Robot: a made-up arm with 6 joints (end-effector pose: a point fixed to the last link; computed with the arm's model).
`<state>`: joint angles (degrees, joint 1 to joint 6).
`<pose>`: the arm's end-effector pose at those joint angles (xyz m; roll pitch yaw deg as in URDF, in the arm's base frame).
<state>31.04 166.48 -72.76 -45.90 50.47 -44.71</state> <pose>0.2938 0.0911 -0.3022 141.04 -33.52 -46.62</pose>
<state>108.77 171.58 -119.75 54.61 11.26 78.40</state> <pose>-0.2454 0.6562 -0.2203 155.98 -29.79 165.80</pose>
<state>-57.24 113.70 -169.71 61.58 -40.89 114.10</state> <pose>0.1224 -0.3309 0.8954 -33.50 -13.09 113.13</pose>
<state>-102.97 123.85 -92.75 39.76 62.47 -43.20</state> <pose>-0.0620 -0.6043 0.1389 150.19 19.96 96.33</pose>
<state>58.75 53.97 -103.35 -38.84 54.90 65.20</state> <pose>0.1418 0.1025 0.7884 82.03 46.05 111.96</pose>
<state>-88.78 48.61 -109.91 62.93 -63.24 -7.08</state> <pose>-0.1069 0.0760 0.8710 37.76 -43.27 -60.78</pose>
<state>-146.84 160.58 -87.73 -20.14 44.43 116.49</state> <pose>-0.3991 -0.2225 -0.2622 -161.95 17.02 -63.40</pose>
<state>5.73 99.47 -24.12 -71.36 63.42 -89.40</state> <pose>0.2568 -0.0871 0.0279 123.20 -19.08 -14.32</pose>
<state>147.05 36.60 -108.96 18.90 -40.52 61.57</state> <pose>0.2145 -0.1058 0.8847 -23.74 -16.81 -130.38</pose>
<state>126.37 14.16 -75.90 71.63 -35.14 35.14</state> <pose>0.1514 -0.0837 0.7549 4.22 -34.40 -135.11</pose>
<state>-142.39 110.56 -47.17 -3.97 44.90 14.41</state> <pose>-0.2904 -0.2156 -0.0147 -174.56 -12.39 25.75</pose>
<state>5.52 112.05 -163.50 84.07 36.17 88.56</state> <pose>0.4086 0.1177 0.8631 40.80 -32.42 177.11</pose>
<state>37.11 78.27 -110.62 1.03 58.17 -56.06</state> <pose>0.3140 0.2401 0.6923 -114.85 32.25 -65.84</pose>
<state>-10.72 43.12 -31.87 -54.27 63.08 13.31</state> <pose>0.2218 -0.1396 0.3157 -127.19 20.30 -176.95</pose>
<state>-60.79 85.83 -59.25 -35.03 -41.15 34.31</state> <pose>0.2978 -0.4302 0.3879 4.78 77.01 -33.08</pose>
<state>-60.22 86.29 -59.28 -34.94 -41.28 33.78</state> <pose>0.3030 -0.4288 0.3843 3.57 77.28 -33.77</pose>
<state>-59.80 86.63 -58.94 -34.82 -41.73 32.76</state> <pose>0.3066 -0.4269 0.3792 0.48 77.51 -36.40</pose>
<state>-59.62 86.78 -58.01 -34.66 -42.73 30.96</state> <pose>0.3078 -0.4240 0.3718 -5.62 77.54 -42.10</pose>
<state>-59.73 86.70 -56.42 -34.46 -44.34 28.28</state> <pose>0.3058 -0.4200 0.3621 -14.69 77.12 -50.89</pose>
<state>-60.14 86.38 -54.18 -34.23 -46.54 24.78</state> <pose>0.3005 -0.4148 0.3503 -25.19 75.98 -61.27</pose>
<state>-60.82 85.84 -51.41 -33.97 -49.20 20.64</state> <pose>0.2922 -0.4084 0.3371 -34.98 74.01 -71.14</pose>
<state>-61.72 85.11 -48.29 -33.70 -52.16 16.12</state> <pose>0.2815 -0.4009 0.3236 -42.73 71.36 -79.20</pose>
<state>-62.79 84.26 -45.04 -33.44 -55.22 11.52</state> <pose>0.2693 -0.3927 0.3106 -48.26 68.32 -85.29</pose>
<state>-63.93 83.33 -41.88 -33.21 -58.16 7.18</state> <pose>0.2566 -0.3842 0.2990 -51.92 65.24 -89.71</pose>
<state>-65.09 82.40 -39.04 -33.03 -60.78 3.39</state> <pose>0.2442 -0.3763 0.2895 -54.22 62.42 -92.90</pose>
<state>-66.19 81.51 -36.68 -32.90 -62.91 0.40</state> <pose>0.2331 -0.3696 0.2826 -55.52 60.09 -95.15</pose>
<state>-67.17 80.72 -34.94 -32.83 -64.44 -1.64</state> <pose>0.2239 -0.3648 0.2784 -56.12 58.40 -96.65</pose>
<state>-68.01 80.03 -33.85 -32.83 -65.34 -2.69</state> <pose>0.2166 -0.3621 0.2771 -56.20 57.37 -97.50</pose>
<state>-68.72 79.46 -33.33 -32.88 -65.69 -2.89</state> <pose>0.2111 -0.3614 0.2780 -55.92 56.95 -97.86</pose>
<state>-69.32 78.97 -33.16 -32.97 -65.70 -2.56</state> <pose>0.2068 -0.3619 0.2802 -55.45 56.90 -97.90</pose>
